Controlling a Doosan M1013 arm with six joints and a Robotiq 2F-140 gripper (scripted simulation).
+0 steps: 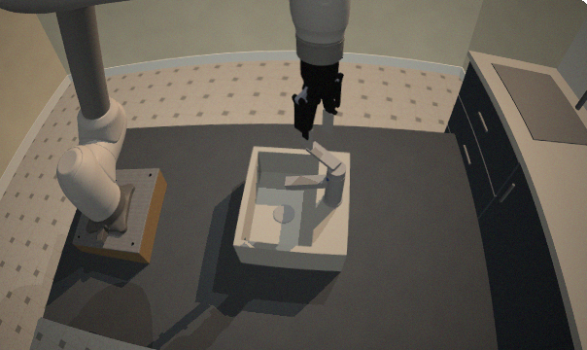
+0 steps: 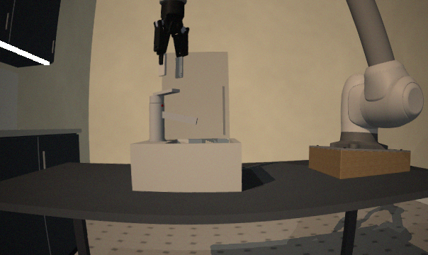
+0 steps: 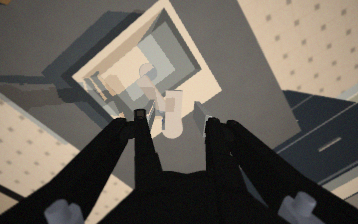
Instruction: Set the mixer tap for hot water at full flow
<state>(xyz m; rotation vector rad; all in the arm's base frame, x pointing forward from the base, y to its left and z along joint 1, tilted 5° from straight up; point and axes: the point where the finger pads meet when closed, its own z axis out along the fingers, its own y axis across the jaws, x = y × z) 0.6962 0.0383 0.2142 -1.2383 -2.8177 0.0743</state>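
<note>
The lever is 10 mm ahead of my hand, 20 mm to the right of it and 80 mm below it. From my hand the other things lie so: white sink 70 mm behind, 30 mm to the right, 310 mm below.
</note>
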